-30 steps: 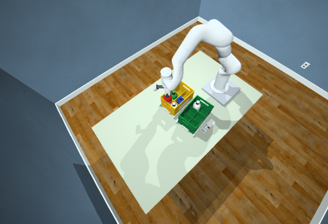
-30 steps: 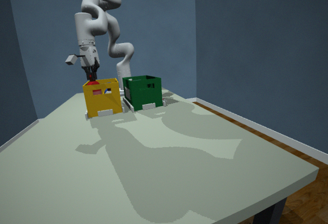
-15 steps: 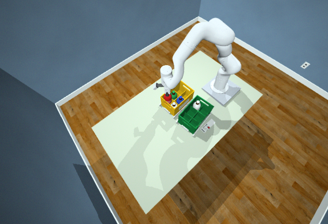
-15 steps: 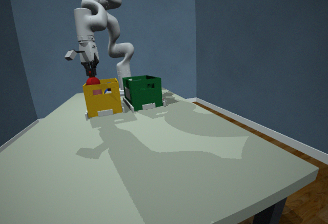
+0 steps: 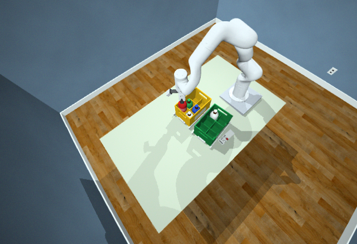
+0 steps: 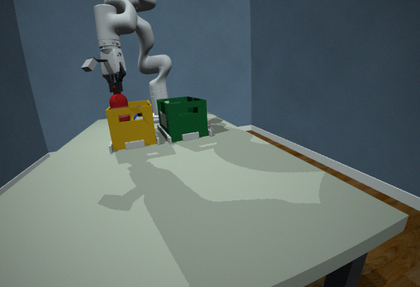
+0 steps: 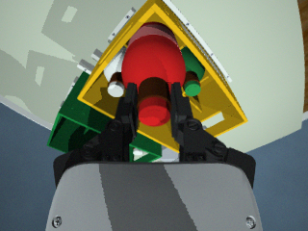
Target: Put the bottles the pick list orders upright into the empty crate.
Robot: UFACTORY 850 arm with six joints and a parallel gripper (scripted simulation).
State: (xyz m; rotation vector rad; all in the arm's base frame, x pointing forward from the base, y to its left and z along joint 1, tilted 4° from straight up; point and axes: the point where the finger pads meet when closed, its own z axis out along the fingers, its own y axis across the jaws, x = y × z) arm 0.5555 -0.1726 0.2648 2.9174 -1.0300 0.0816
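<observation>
The red bottle is 7 cm below my hand. Also, from my hand: blue-label bottle (10 cm behind, 8 cm to the left, 18 cm below); then green bottle (8 cm behind, 1 cm to the right, 18 cm below); then yellow crate (9 cm behind, 4 cm to the left, 18 cm below).
</observation>
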